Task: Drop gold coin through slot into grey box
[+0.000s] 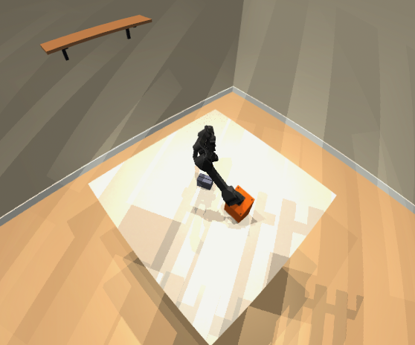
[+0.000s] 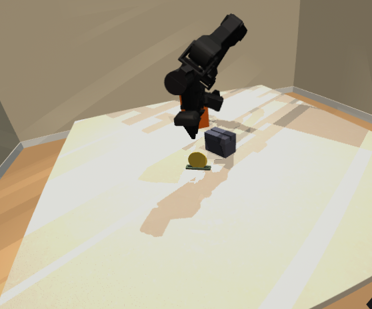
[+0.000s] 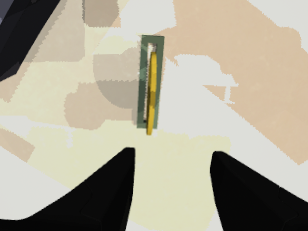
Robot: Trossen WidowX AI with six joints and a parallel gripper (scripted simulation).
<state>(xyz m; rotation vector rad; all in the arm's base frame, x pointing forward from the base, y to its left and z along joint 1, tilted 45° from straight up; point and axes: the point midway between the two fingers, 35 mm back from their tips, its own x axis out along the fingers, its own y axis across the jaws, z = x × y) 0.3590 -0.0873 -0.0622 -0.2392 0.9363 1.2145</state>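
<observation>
My gripper tip is 1 cm past the gold coin and 9 cm above it.
</observation>
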